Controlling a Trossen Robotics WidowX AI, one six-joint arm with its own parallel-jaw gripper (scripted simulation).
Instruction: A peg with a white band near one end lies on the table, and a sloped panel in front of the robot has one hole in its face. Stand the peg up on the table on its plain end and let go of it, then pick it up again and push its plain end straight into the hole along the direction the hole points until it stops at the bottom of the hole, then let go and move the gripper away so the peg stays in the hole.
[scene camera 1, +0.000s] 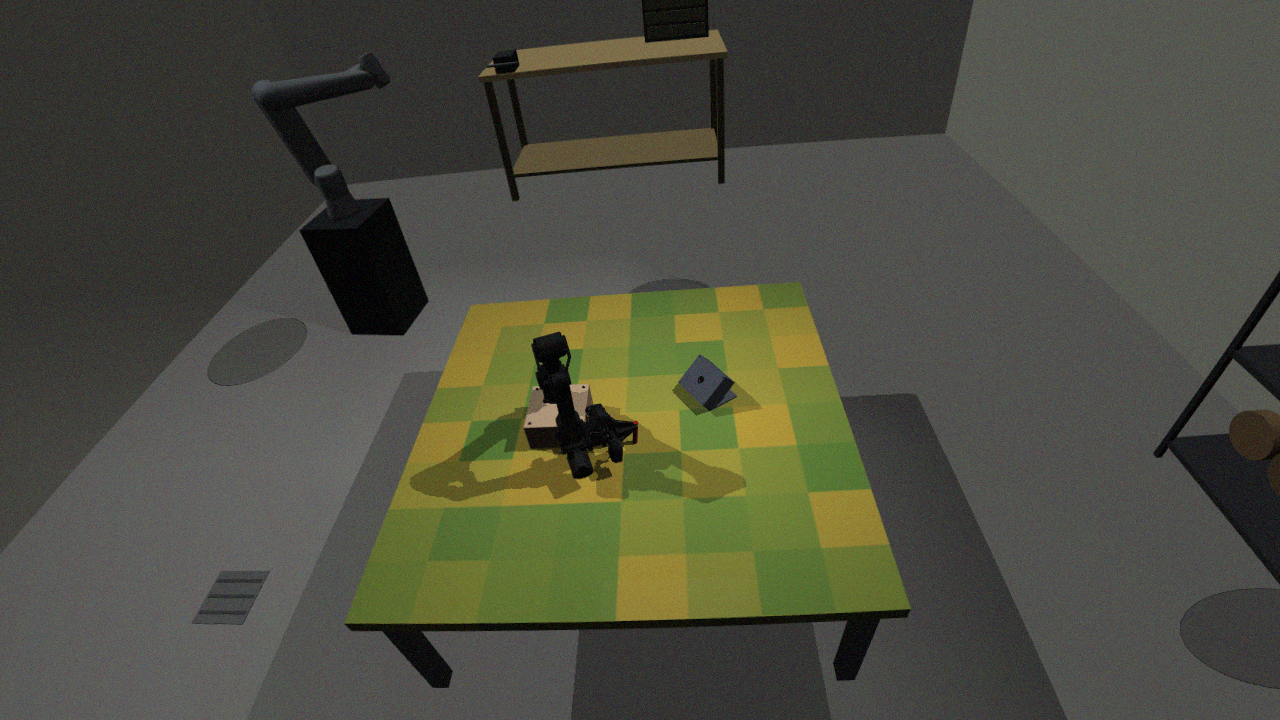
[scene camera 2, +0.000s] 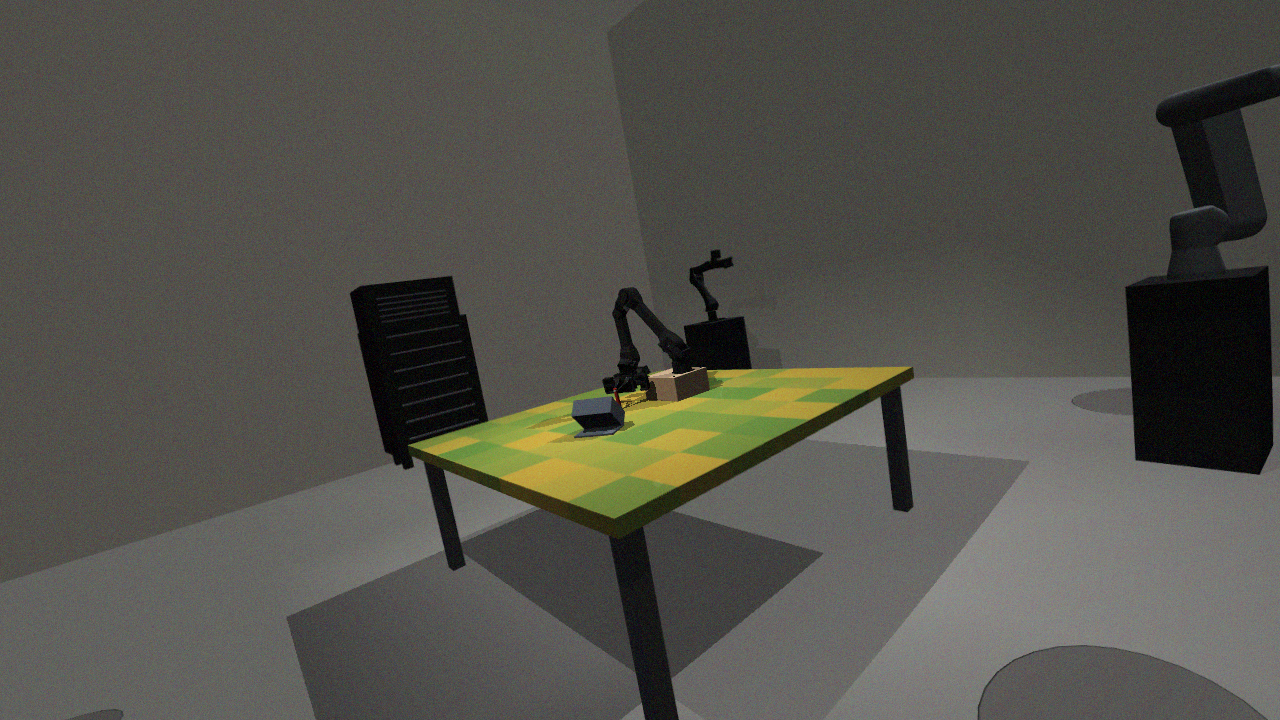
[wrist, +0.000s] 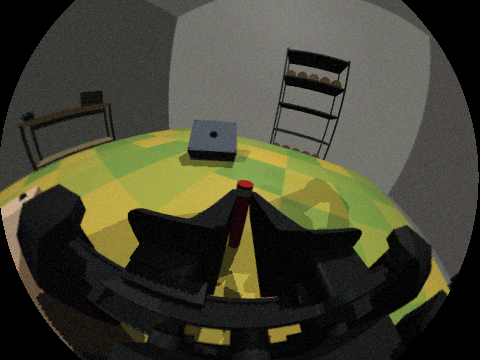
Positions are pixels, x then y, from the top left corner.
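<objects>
A sloped panel has the same spot at (wrist: 223, 146) and at (scene camera 1: 699, 394). The gripper shows in scene camera 1, in scene camera 2 and in the wrist view (243, 195). On the gripper, (scene camera 1: 618, 429) and (scene camera 2: 617, 381) are the same spot.
</objects>
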